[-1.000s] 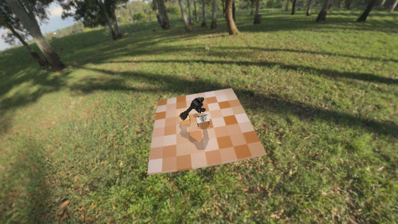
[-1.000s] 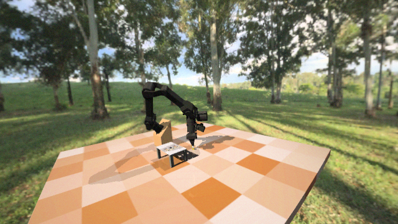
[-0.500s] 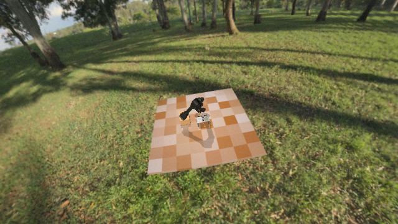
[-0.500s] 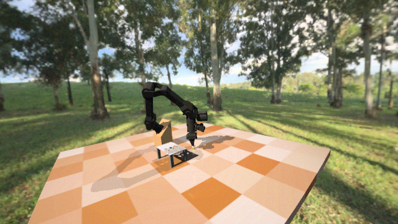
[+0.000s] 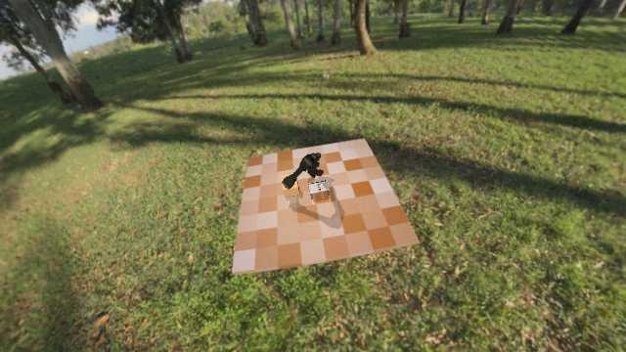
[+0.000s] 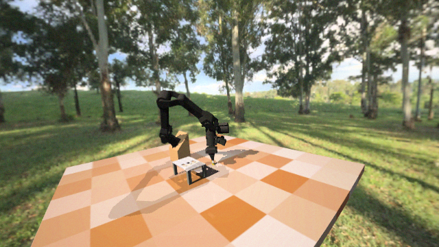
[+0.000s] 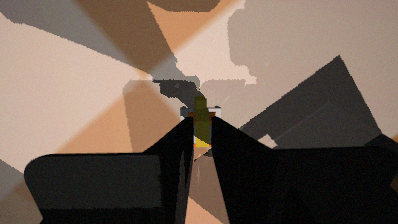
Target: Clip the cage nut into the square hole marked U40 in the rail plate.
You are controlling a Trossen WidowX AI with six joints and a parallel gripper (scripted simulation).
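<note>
My gripper tip is now 1 cm above the cage nut.
</note>
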